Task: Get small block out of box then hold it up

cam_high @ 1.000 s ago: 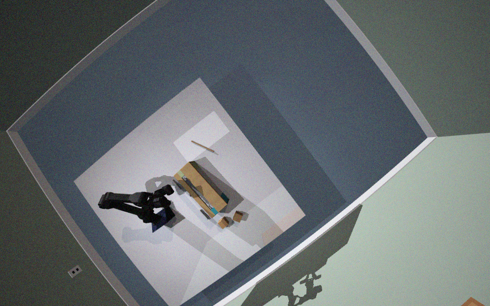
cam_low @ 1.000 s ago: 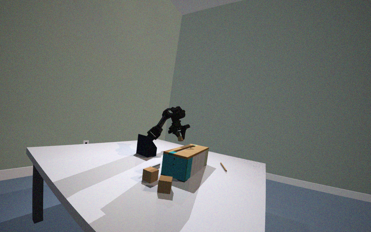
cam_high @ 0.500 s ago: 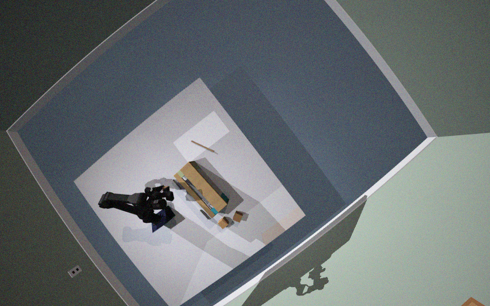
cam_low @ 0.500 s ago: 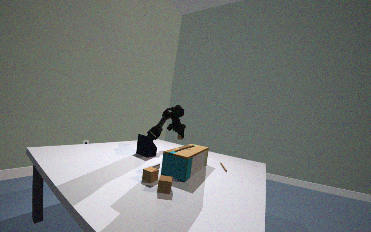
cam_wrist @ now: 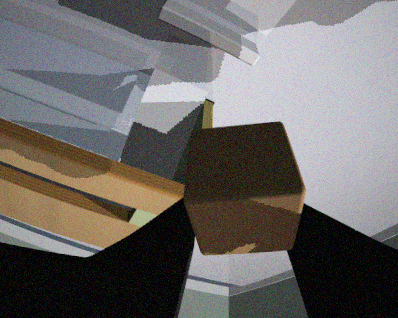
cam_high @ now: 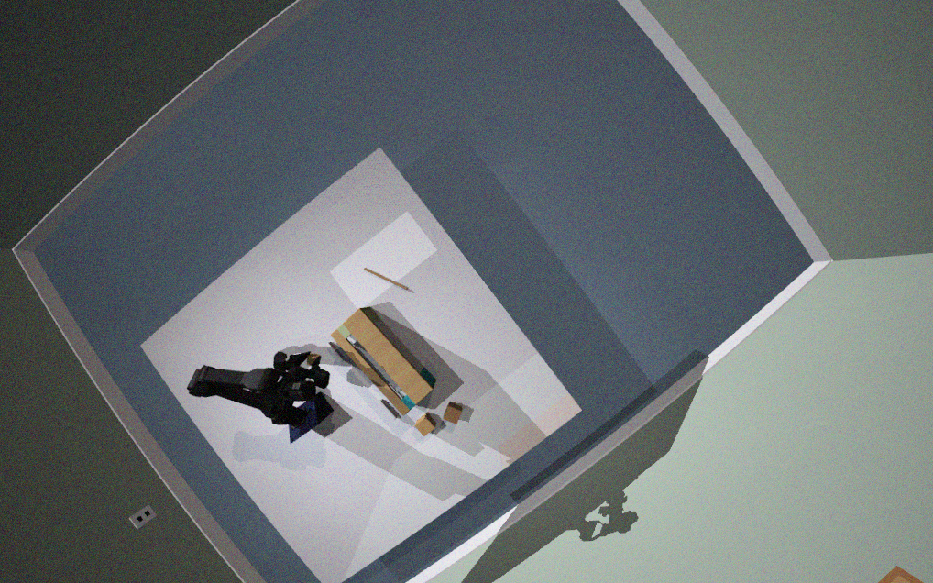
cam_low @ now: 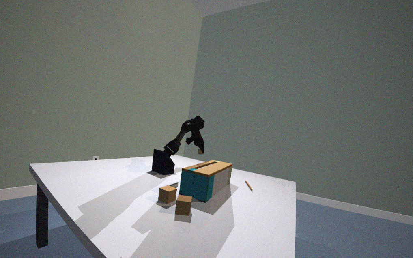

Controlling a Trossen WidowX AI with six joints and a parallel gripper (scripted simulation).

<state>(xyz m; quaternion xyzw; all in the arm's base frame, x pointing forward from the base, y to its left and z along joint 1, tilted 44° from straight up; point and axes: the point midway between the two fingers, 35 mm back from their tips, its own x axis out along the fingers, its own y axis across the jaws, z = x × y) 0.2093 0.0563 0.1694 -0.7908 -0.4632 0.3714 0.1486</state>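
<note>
The tan block is 10 mm behind my gripper tip and 10 mm to the right of it. The rest, counted from my gripper tip: box 140 mm ahead, 140 mm to the right, 110 mm below; thin tan stick 310 mm ahead, 130 mm to the left, 170 mm below.
</note>
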